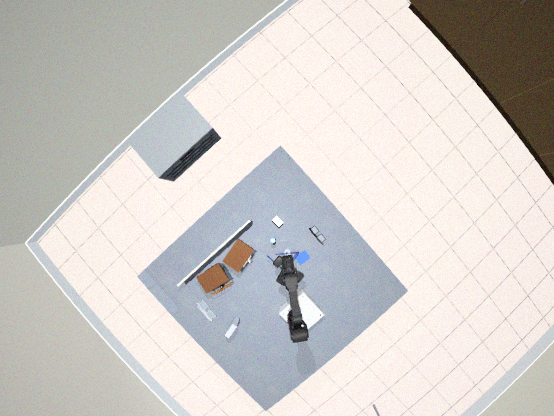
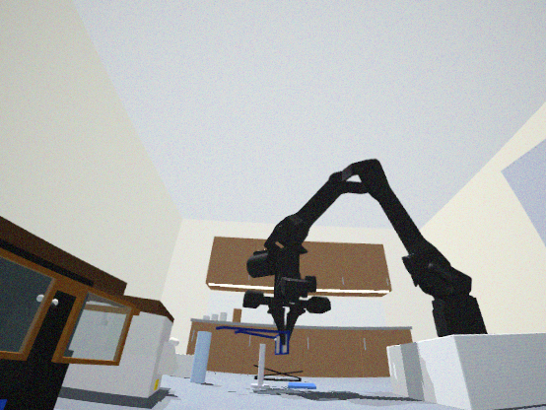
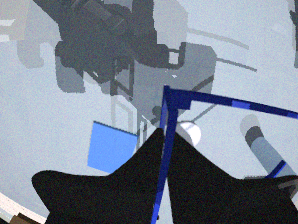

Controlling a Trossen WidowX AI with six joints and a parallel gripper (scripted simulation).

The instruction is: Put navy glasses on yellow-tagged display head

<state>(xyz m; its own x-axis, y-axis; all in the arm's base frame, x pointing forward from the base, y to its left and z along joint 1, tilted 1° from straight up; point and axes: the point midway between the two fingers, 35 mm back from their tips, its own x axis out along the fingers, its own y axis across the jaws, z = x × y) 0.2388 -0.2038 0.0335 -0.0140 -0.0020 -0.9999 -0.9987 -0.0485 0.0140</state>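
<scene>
My gripper tip is now 4 cm short of the thin white post, 5 cm to the left of it and 6 cm above it. Also, from my gripper tip: flat blue piece: 6 cm behind, 9 cm to the right, 8 cm below; white box: 22 cm ahead, 16 cm to the right, 6 cm below; pale blue cylinder: 17 cm ahead, 6 cm to the right, 3 cm below.
</scene>
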